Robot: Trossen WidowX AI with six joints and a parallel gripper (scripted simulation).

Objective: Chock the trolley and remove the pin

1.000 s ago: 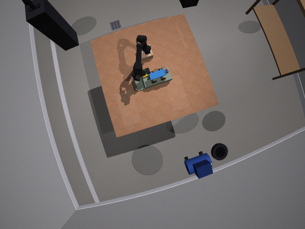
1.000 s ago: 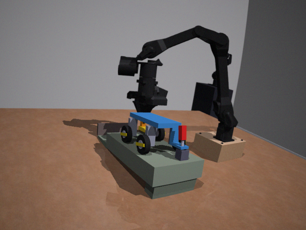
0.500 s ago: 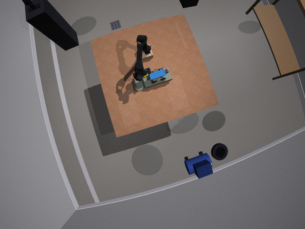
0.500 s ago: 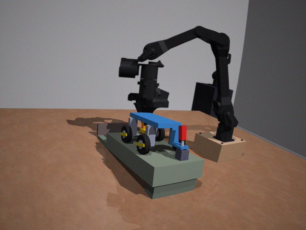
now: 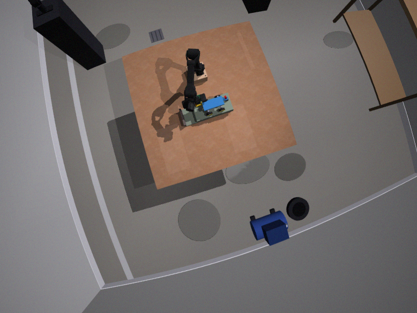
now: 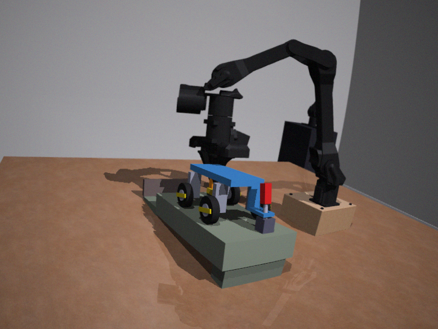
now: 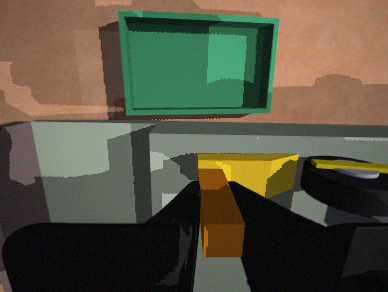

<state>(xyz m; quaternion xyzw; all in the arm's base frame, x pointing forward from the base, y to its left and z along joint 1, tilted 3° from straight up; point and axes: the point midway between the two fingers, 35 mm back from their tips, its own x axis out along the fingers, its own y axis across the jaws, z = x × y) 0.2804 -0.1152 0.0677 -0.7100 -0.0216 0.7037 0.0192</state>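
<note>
My gripper tip is 24 cm to the right of the red-headed stop pin, 4 cm below it and 3 cm short of it. From my gripper tip the other things lie so: grey-green ramp: 13 cm to the left, 5 cm ahead, 4 cm below; then yellow chock: 2 cm to the left, 1 cm below; then green tray: 10 cm below, 7 cm behind, 1 cm to the left.
</note>
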